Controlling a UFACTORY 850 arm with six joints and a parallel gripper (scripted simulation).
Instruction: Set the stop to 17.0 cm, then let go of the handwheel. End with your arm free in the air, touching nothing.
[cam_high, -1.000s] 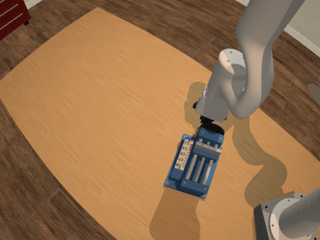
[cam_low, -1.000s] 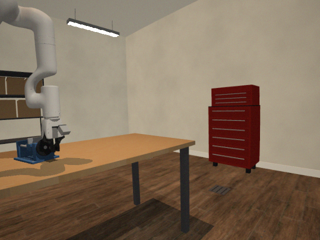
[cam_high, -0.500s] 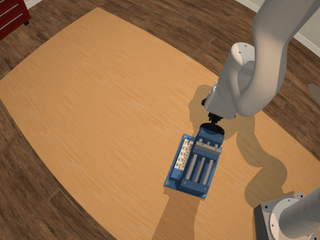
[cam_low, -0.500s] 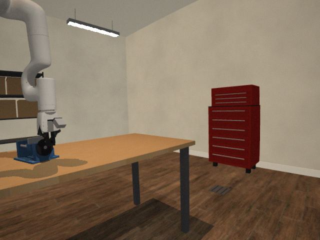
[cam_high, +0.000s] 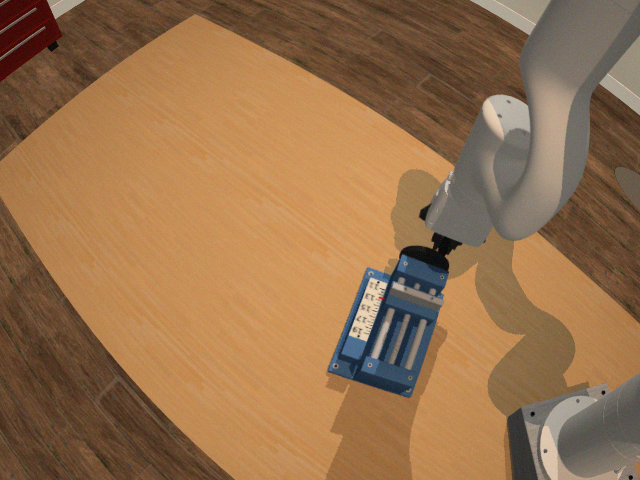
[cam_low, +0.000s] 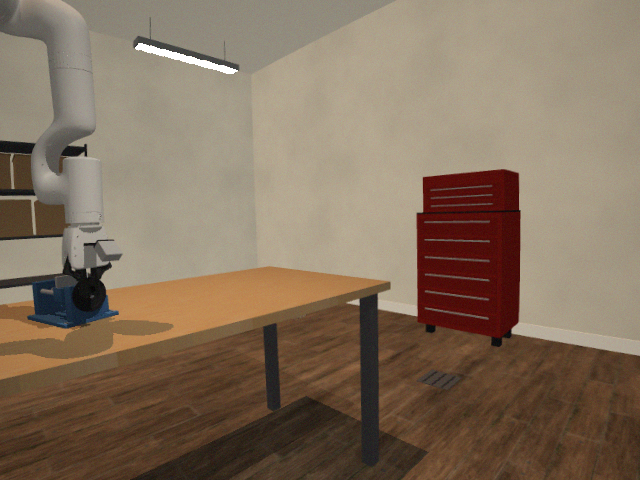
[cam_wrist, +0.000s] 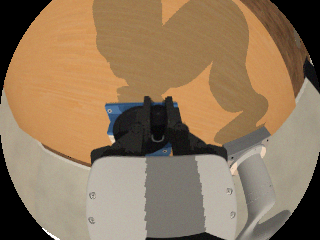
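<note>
Right now the grey stop bar is 20 mm behind my hand, 120 mm to the left of it and 10 mm below it. The rest, counted from my hand: black handwheel: 10 mm behind, 20 mm to the left, 10 mm below.
</note>
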